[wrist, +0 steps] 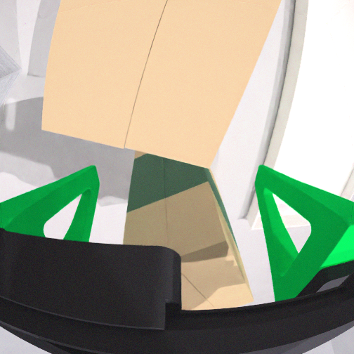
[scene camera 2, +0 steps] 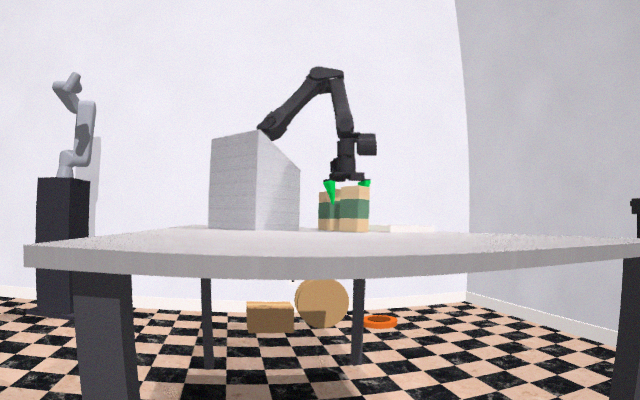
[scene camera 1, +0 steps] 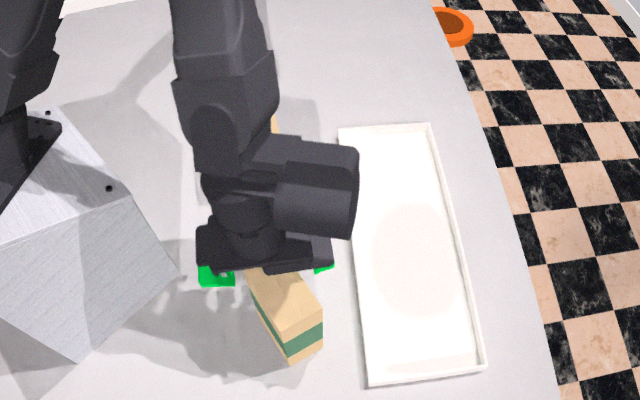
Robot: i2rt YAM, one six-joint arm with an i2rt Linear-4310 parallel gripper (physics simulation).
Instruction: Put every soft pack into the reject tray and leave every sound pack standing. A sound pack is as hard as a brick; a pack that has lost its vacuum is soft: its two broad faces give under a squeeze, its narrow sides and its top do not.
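Frame: origin at the arm's base, x ahead, y left, z up, level; millimetres.
Seen in the pictures: gripper, fingertip midpoint: (scene camera 2: pixel 347 204) (scene camera 1: pixel 274 275); arm's base at its link origin: (scene camera 2: pixel 255 154) (scene camera 1: pixel 4 167).
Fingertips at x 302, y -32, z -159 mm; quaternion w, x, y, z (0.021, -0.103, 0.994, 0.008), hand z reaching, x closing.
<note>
Offsets run from my fingertips to a thing's top centre.
My gripper (scene camera 1: pixel 270 275) (scene camera 2: pixel 348 193) (wrist: pixel 176 174) is open and points down. Its green fingers stand on either side of the near tan pack with a green band {dx +17, dy -40, dz +54 mm} (scene camera 1: pixel 295 307) (scene camera 2: pixel 354 209) (wrist: pixel 167 215), and the left fingertip reaches below the pack tops. That pack stands upright, with gaps to both fingers in the wrist view. Another pack's broad tan top (wrist: pixel 150 75) fills the upper wrist view. Behind and left of the near pack, a standing pack {dx -53, dy +192, dz -67 mm} (scene camera 2: pixel 325 225) shows partly. A tan sliver of a pack {dx -30, dy +200, dz +52 mm} (scene camera 1: pixel 274 124) shows behind the arm. The white reject tray {dx +163, dy +99, dz -65 mm} (scene camera 1: pixel 410 175) (scene camera 2: pixel 412 228) (wrist: pixel 320 75) lies to the right. Softness cannot be seen.
A grey base block (scene camera 1: pixel 120 250) (scene camera 2: pixel 232 185) stands left of the packs. The dark arm (scene camera 1: pixel 225 75) (scene camera 2: pixel 342 105) hides part of the table behind the near pack. Under the table are a brown box (scene camera 2: pixel 270 317) and a round disc (scene camera 2: pixel 321 292). An orange ring (scene camera 1: pixel 467 37) (scene camera 2: pixel 380 326) lies on the floor.
</note>
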